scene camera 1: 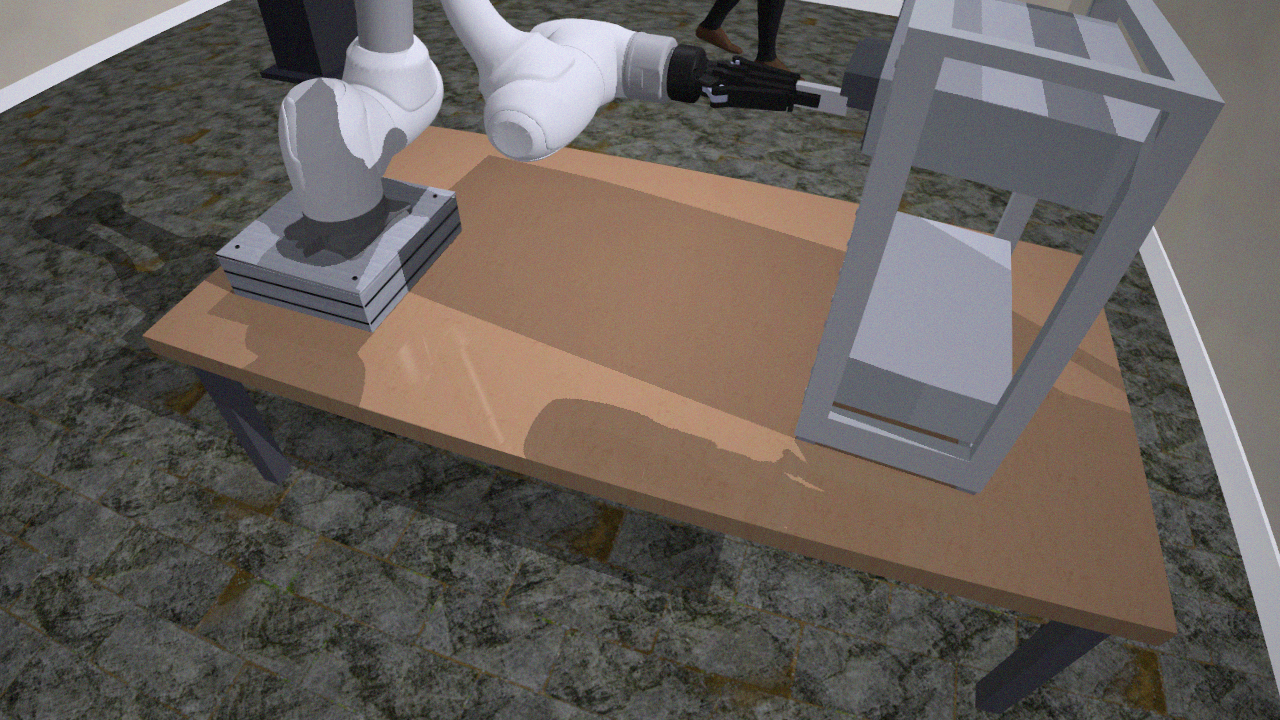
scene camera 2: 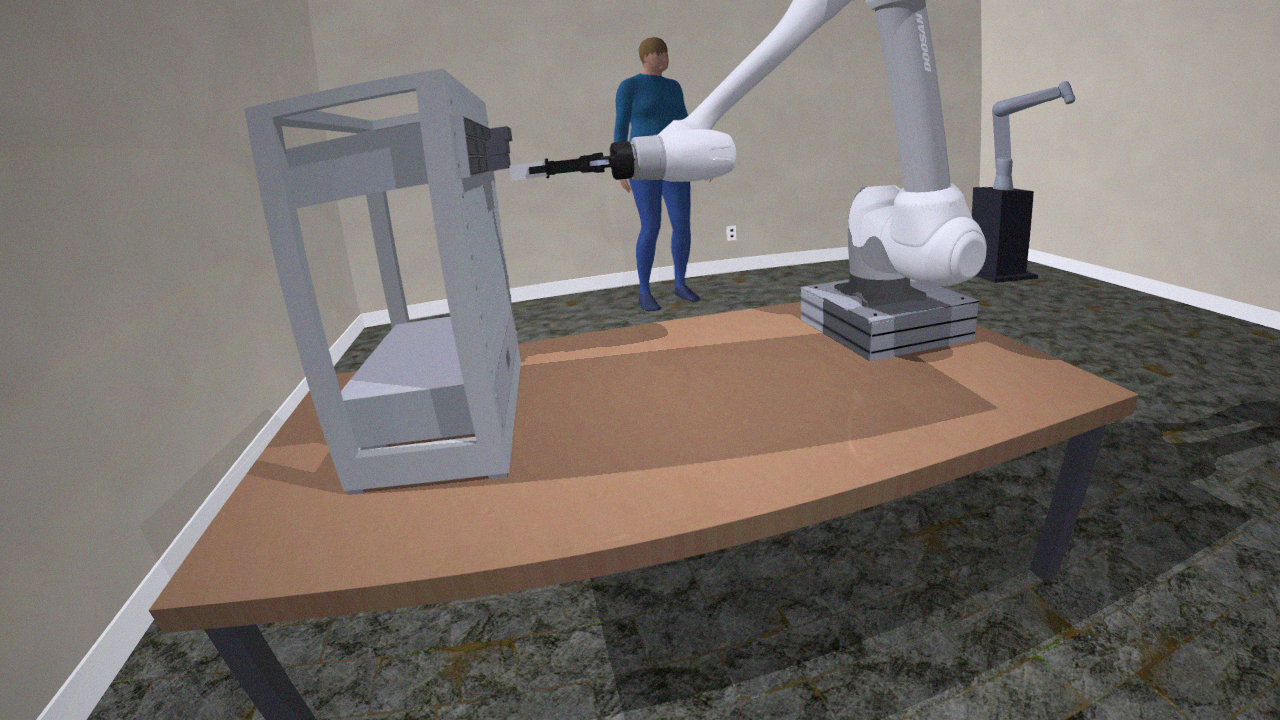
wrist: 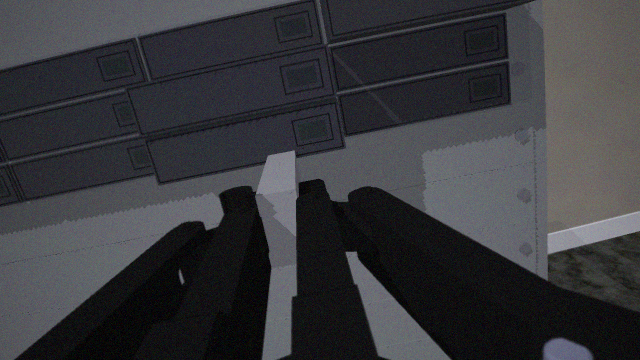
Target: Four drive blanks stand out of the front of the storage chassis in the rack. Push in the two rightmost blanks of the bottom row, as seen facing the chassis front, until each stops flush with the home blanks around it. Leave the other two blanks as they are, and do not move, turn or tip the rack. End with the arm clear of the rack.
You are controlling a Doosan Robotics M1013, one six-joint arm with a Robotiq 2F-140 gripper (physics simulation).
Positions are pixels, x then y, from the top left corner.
Scene:
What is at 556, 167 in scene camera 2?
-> My gripper.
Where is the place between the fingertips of my gripper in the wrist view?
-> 286, 178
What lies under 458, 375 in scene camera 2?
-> A storage rack.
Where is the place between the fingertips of my gripper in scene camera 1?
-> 848, 103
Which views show the storage rack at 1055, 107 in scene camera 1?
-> Scene camera 1, scene camera 2 and the wrist view: all of them.

